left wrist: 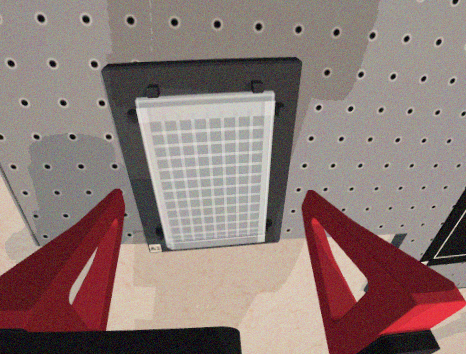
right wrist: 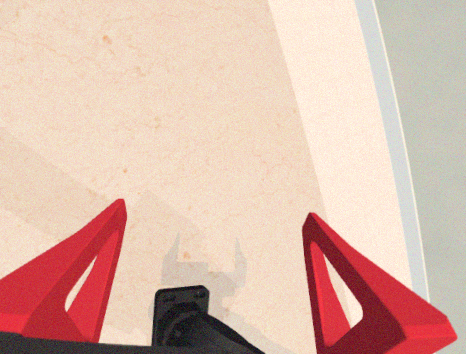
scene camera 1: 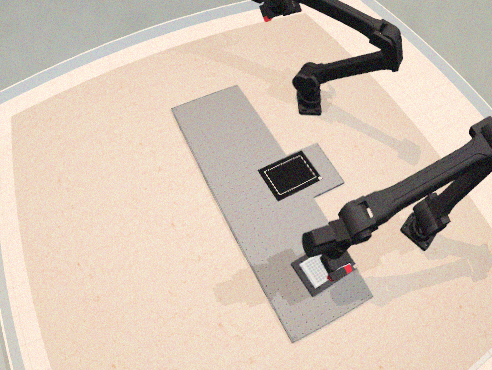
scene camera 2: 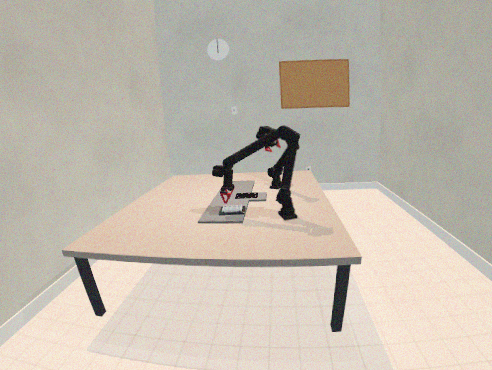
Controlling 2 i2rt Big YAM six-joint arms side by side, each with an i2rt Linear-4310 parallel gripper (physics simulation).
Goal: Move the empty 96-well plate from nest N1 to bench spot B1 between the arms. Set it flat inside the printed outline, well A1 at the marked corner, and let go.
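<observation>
The clear-white 96-well plate sits in the dark nest N1. In the left wrist view a small A1 tag is at the nest's lower left corner. My left gripper is open and empty above the plate, its fingers at either side of the plate in the left wrist view. Bench spot B1 is a black patch with a white printed outline; a small white mark is at one corner. My right gripper is open and empty, high above the table.
A grey perforated board lies under nest and spot, on the wooden table. The left arm reaches in over the nest from the right in scene camera 1. The right arm's base stands behind spot B1 there.
</observation>
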